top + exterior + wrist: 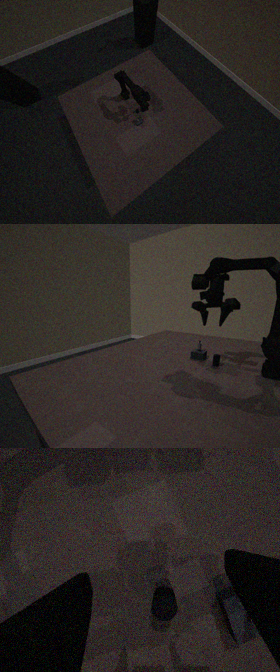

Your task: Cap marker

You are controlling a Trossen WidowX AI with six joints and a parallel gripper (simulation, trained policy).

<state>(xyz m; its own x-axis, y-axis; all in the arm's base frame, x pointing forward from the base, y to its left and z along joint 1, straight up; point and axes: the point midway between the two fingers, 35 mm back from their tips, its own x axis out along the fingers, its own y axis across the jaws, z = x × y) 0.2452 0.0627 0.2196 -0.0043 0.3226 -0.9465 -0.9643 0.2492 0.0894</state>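
The marker cap lies 2 cm behind my gripper tip, 6 cm to the right of it and 16 cm below it. The rest, counted from my gripper tip: holder block 8 cm ahead, 12 cm to the right, 17 cm below.
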